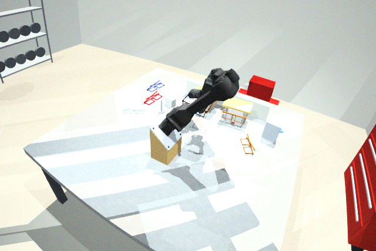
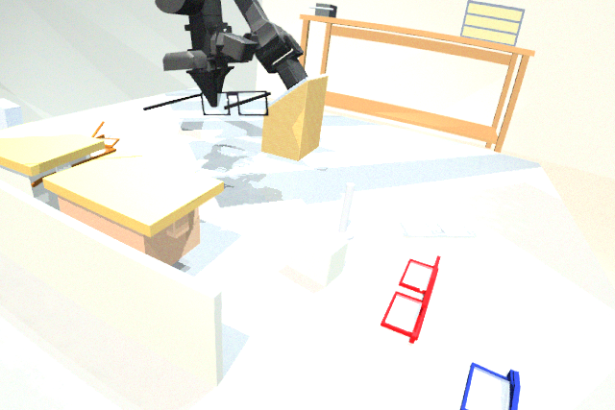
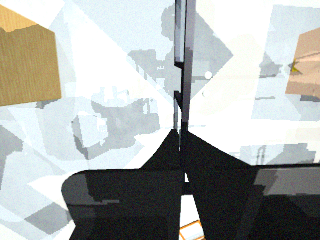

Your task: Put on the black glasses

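My gripper tip is 24 cm short of the tan display head, 6 cm to the right of it and 8 cm above it. The rest, counted from my gripper tip: small post 8 cm ahead, 28 cm to the left, 11 cm below; grey box 15 cm ahead, 40 cm to the right, 8 cm below; low white wall 36 cm ahead, 6 cm to the right, 8 cm below.
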